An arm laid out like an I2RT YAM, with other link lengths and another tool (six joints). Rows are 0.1 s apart.
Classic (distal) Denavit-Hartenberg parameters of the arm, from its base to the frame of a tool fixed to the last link. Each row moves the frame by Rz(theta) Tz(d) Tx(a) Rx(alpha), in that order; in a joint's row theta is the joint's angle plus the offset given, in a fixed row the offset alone. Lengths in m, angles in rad.
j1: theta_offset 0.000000, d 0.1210, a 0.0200, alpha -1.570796
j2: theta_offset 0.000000, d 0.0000, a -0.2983, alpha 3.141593
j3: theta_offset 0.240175, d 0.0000, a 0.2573, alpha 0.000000
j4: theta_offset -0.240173, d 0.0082, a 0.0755, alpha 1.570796
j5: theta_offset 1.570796, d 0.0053, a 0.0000, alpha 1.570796
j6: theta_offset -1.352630, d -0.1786, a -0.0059, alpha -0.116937
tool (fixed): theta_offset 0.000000, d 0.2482, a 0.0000, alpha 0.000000
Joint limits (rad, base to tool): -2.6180..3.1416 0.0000..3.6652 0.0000..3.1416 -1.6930..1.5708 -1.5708..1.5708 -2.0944..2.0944
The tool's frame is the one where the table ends.
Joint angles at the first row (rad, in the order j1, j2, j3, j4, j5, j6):
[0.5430 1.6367 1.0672 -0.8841 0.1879 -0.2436]
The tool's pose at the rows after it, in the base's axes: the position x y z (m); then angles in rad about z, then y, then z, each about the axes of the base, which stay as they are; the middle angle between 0 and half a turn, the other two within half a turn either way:
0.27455 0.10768 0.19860 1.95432 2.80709 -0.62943
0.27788 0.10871 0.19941 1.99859 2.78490 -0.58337
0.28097 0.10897 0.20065 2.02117 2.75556 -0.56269
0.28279 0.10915 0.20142 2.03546 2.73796 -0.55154
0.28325 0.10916 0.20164 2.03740 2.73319 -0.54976
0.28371 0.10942 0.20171 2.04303 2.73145 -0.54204
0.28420 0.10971 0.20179 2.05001 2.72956 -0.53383
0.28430 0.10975 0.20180 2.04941 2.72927 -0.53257
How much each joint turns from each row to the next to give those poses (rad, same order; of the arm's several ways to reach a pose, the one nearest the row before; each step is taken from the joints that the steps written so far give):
[0.0000 0.0000 0.0000 0.0126 0.0027 -0.0091]
[0.0000 0.0000 0.0000 0.0241 0.0133 -0.0065]
[0.0000 0.0000 0.0000 0.0209 0.0225 -0.0035]
[0.0000 0.0000 0.0000 0.0130 0.0134 -0.0003]
[0.0000 0.0000 0.0000 0.0030 0.0038 -0.0008]
[0.0000 0.0000 0.0000 0.0035 0.0000 -0.0027]
[0.0000 0.0000 0.0000 0.0038 0.0000 -0.0019]
[0.0000 0.0000 0.0000 0.0004 0.0000 -0.0019]

